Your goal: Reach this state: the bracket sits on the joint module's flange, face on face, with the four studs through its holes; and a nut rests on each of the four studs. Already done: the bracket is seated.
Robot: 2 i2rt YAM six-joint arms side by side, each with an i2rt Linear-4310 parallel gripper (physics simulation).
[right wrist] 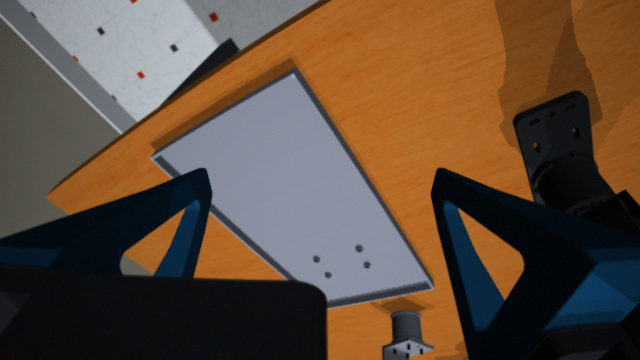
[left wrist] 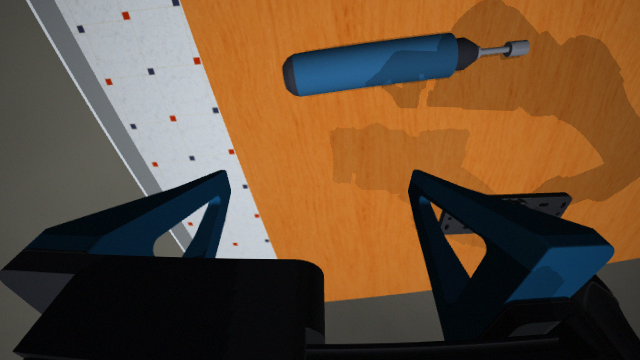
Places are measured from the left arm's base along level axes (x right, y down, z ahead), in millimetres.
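Pixels of known places: left gripper, fingertip midpoint: [left wrist: 319, 180]; right gripper, fingertip midpoint: [right wrist: 321, 180]; right arm's base at its link origin: [right wrist: 558, 169].
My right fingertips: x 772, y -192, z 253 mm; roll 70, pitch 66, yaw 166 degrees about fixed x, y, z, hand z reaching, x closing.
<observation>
Ahead of a thing's pixels: the offset from my right fingertips to its top centre. "pt": to the spot under its first point. Level surfaces: height alone.
Four small dark nuts lie in the near end of a grey tray {dx -234, dy +176, dz +133 mm} [right wrist: 280, 165] in the right wrist view: one nut {dx -296, dy +183, dz +85 mm} [right wrist: 359, 248], a second nut {dx -341, dy +183, dz +87 mm} [right wrist: 367, 265], a third nut {dx -305, dy +183, dz +160 mm} [right wrist: 316, 259] and a fourth nut {dx -354, dy +183, dz +160 mm} [right wrist: 328, 275]. The joint module {dx -557, dy +118, dz +72 mm} [right wrist: 406, 326], a dark grey cylinder, shows at the bottom edge. A light grey plate with dark marks, which looks like the bracket {pt dx -536, dy +125, dz +52 mm} [right wrist: 416, 345], is at its end, partly cut off; studs cannot be told from holes. My right gripper [right wrist: 321, 180] is open and empty above the tray. My left gripper [left wrist: 319, 180] is open and empty above the table.
A blue nut driver {pt dx -1004, dy +151, dz -31 mm} [left wrist: 372, 65] lies on the wooden table {dy +192 mm} [left wrist: 300, 225] [right wrist: 425, 90] in the left wrist view. A black plate with holes [left wrist: 542, 204] is partly behind my left gripper's finger. A black arm base [right wrist: 555, 130] stands at the right in the right wrist view.
</observation>
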